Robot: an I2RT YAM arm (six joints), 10 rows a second.
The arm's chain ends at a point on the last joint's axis. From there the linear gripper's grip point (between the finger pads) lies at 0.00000 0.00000 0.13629 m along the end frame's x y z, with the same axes.
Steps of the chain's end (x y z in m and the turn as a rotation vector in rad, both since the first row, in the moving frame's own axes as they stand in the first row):
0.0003, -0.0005, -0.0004, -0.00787, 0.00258, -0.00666
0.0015, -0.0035, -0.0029, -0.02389, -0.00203, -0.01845
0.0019, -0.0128, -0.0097, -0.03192, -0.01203, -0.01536
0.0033, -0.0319, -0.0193, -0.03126, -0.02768, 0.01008
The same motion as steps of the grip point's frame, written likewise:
0.0007, 0.0006, -0.0004, -0.00787, 0.00258, -0.00666
0.0013, -0.0002, -0.0029, -0.02389, -0.00203, -0.01845
0.0003, -0.0084, -0.0098, -0.03192, -0.01203, -0.01536
-0.0005, -0.0277, -0.0194, -0.03126, -0.02768, 0.01008

